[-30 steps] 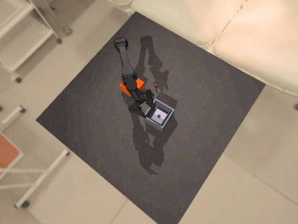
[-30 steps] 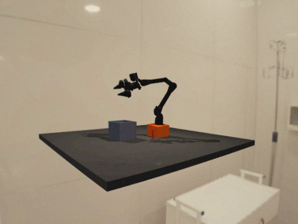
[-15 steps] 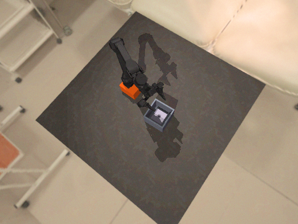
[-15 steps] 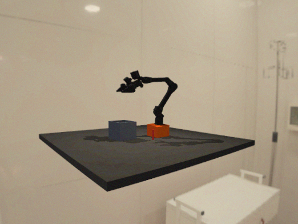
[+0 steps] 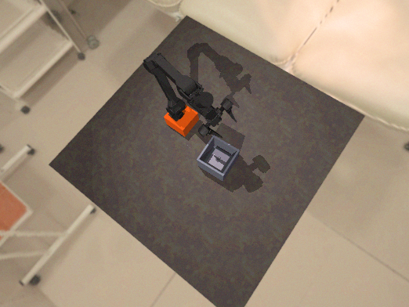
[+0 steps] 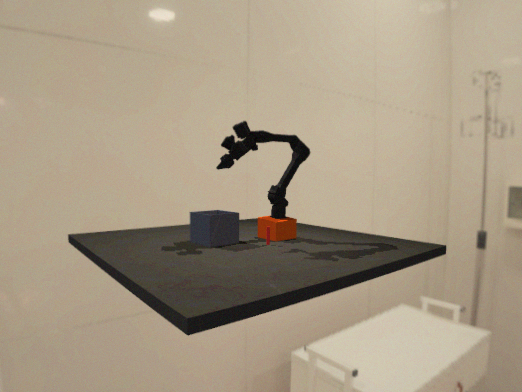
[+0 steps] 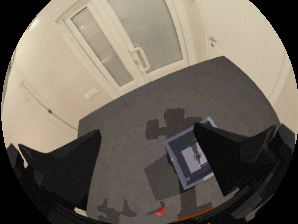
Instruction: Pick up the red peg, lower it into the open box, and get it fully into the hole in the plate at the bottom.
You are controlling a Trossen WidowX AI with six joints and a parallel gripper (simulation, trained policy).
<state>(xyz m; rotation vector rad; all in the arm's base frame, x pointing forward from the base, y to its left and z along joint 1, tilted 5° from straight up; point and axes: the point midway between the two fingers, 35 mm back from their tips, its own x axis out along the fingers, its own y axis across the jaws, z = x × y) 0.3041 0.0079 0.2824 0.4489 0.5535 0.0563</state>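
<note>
The red peg lies 31 cm below my gripper tip, 19 cm behind it and 10 cm to the left of it. From my gripper tip the other things lie so: plate (31 cm below, 7 cm to the right).
</note>
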